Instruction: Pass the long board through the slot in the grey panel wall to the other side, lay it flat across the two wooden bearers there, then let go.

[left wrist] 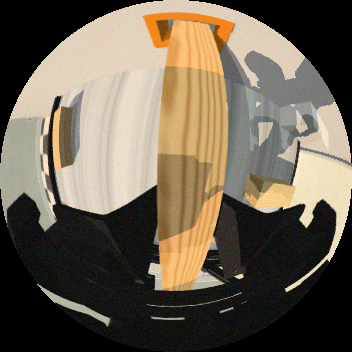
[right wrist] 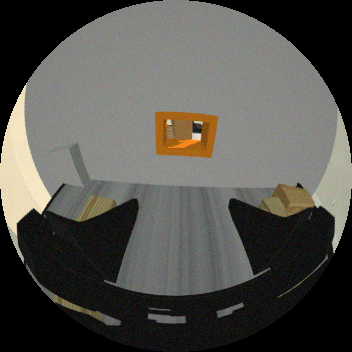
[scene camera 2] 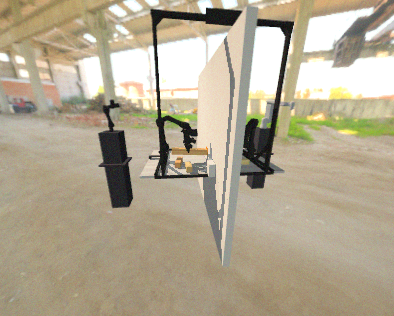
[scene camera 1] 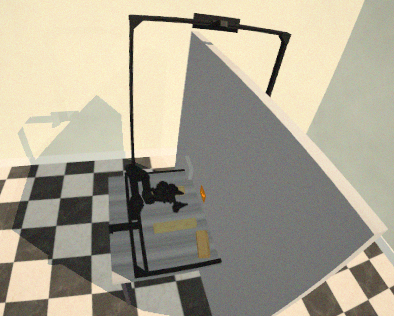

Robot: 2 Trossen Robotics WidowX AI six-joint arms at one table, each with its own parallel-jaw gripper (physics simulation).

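Frame: origin at the left arm's base, x right, y ahead, z up, level; metres.
Seen in the pictures: left gripper, fingertip midpoint: [left wrist: 182,189] [scene camera 2: 188,152]; right gripper, fingertip midpoint: [right wrist: 185,204] [scene camera 1: 185,198]; right arm's base, link origin: [scene camera 2: 250,156] [scene camera 1: 134,215].
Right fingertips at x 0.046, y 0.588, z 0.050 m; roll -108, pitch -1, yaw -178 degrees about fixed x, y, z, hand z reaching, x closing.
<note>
Offsets run from my right fingertips to a thing's top centre. "pt": to the spot under its first point.
The long board @(dx +0.019, dy -0.329, dz +0.081 m) [scene camera 2: 176,151] [left wrist: 192,115] is level above the table, pointing at the orange-framed slot @(pt dx -0.045, dy -0.158, dz +0.034 m) [left wrist: 151,31] [right wrist: 160,135] [scene camera 1: 202,194] in the panel wall [scene camera 1: 250,150] [scene camera 2: 215,95] [right wrist: 190,65]. Its end face shows through the slot in the right wrist view; whether its tip is inside is unclear. My left gripper [scene camera 2: 188,150] [left wrist: 182,189] is shut on the board. My right gripper [scene camera 1: 183,198] [right wrist: 185,204] is open and empty on the other side, facing the slot. One bearer @(dx -0.153, dy +0.097, dz -0.025 m) [scene camera 1: 175,226] [right wrist: 272,206] lies flat there; the other bearer @(pt dx +0.110, dy +0.000, dz -0.025 m) [right wrist: 95,207] is mostly hidden by the arm in scene camera 1.
A wooden block @(dx -0.299, dy -0.032, dz -0.031 m) [scene camera 1: 202,244] [right wrist: 296,196] lies near the wall beyond one bearer. On the board's side, two blocks @(dx +0.082, dy -0.434, dz -0.019 m) [scene camera 2: 178,162] @(dx +0.212, dy -0.353, dz -0.019 m) [scene camera 2: 188,167] stand on the table below it. A pale upright piece @(pt dx +0.249, dy -0.082, dz +0.027 m) [scene camera 1: 189,167] [right wrist: 79,165] stands at the wall. A black frame [scene camera 1: 132,95] surrounds the table.
</note>
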